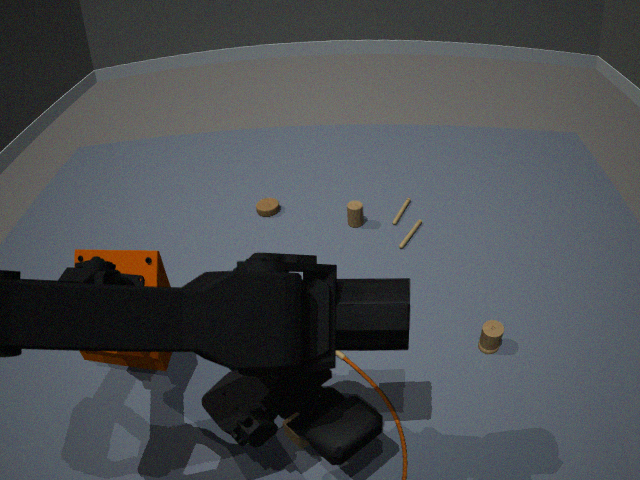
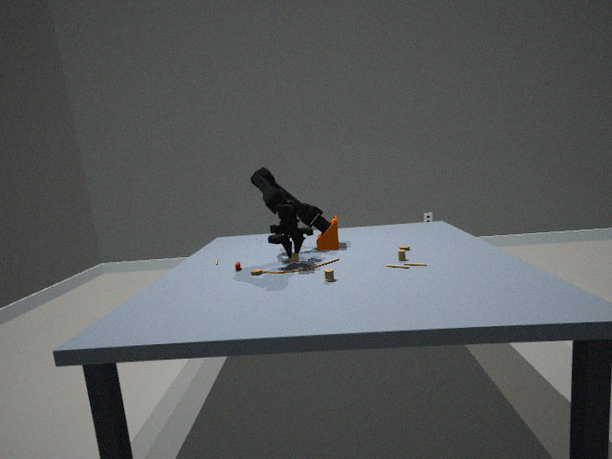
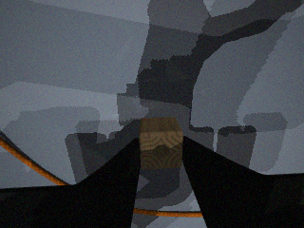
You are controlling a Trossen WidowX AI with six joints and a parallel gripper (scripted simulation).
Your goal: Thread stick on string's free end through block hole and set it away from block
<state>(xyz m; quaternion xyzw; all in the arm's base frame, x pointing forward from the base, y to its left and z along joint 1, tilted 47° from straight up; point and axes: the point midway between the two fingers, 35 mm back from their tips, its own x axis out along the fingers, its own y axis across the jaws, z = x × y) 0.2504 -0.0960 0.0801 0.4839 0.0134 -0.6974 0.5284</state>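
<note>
Right now the thin wooden stick is 2 cm ahead of my gripper tip, 14 cm to the left of it and 2 cm below it. Round my gripper tip: wooden block: right at my gripper tip; round wooden button: 11 cm ahead, 12 cm to the right, 2 cm below; red piece: 4 cm ahead, 21 cm to the right, 2 cm below.
</note>
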